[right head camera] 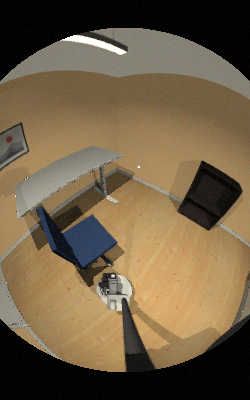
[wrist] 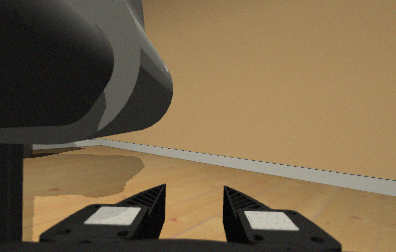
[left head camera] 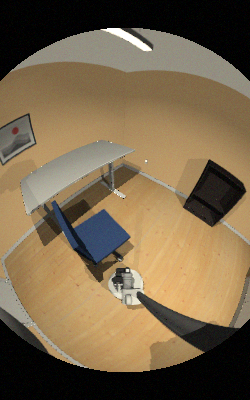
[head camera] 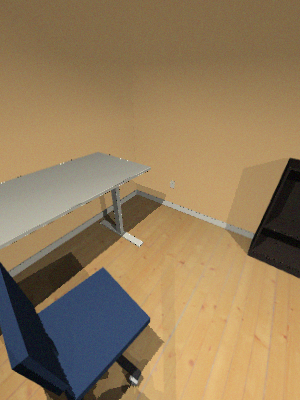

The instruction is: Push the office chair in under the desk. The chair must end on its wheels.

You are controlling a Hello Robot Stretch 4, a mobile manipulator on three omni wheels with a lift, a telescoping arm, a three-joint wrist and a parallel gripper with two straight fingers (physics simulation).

The same spot on a blue office chair: (left head camera: 96, 237) is (head camera: 85, 328).
